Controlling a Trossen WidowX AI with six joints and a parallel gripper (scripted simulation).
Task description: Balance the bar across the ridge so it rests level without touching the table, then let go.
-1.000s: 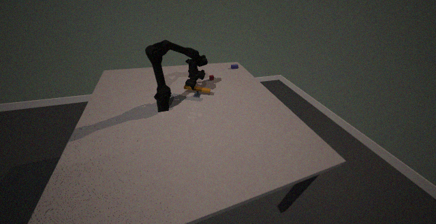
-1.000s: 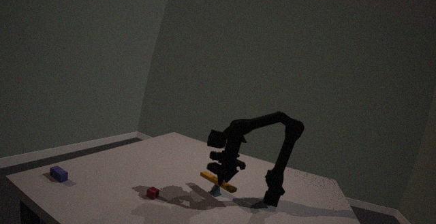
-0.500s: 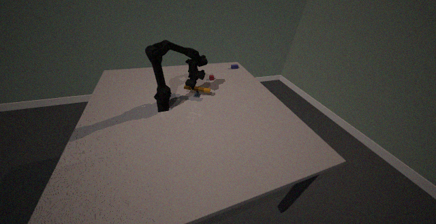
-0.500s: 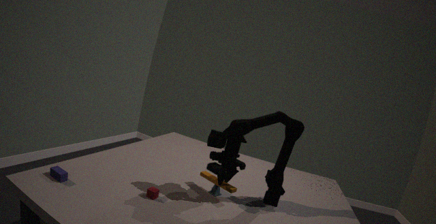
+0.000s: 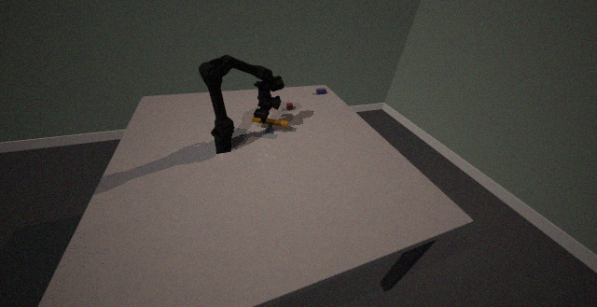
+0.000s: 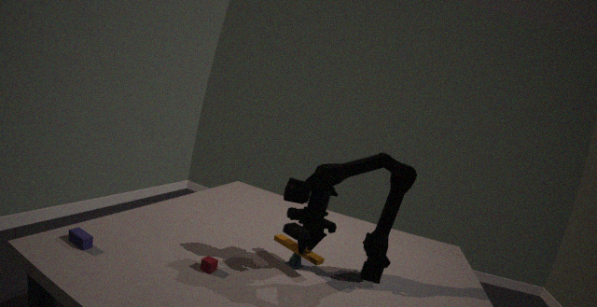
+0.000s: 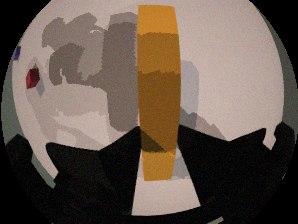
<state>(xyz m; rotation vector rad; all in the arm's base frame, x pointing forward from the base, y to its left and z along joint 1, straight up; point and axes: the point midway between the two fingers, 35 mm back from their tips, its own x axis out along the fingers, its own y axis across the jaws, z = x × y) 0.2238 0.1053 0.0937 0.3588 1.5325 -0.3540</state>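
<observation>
My gripper tip is 20 mm short of the orange bar and 10 mm to the left of it. Also, from my gripper tip: blue block: 520 mm ahead, 390 mm to the left, 40 mm below; red cube: 210 mm to the left, 210 mm ahead, 40 mm below.
</observation>
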